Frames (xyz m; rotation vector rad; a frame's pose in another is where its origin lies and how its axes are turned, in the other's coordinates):
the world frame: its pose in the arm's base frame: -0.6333 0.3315 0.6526 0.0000 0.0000 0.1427
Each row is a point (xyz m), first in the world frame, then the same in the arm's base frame.
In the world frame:
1: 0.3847 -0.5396 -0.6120
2: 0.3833 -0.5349 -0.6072
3: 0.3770 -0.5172 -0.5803
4: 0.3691 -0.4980 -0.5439
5: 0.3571 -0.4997 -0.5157
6: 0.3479 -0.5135 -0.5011
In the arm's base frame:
1: -0.1758 -0.1479 0.0406
2: -0.1778 -0.1435 0.0454
3: -0.1866 -0.1268 0.0723
4: -0.1971 -0.1089 0.1087
5: -0.2088 -0.1123 0.1369
6: -0.2159 -0.1273 0.1515

